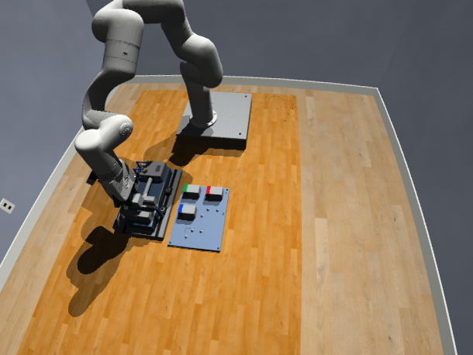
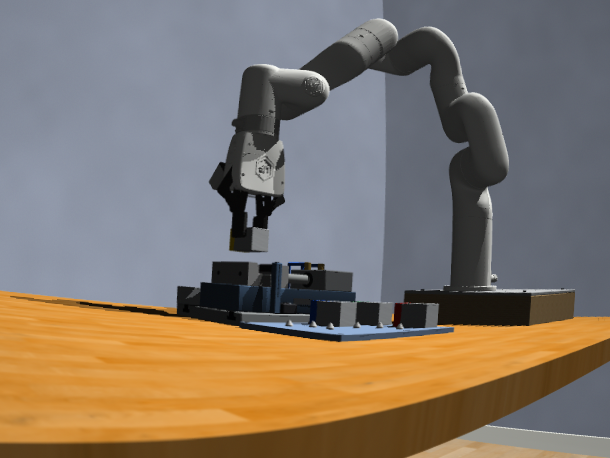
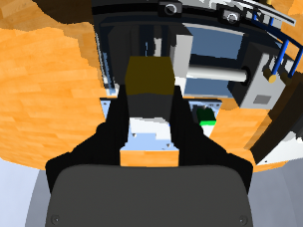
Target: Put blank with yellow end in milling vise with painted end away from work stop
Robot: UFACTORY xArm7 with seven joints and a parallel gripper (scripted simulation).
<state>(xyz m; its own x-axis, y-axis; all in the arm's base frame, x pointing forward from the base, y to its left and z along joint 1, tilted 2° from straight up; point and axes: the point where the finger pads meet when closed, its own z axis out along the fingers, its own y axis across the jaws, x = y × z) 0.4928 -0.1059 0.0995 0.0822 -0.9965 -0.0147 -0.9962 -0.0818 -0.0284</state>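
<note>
Right now the fixed jaw is 3 cm ahead of my hand, 1 cm to the left of it and 8 cm below it. Also, from my hand: yellow-ended blank: 2 cm below; milling vise: 7 cm behind, 12 cm below; blue-ended blank: 5 cm behind, 16 cm to the left, 13 cm below.
</note>
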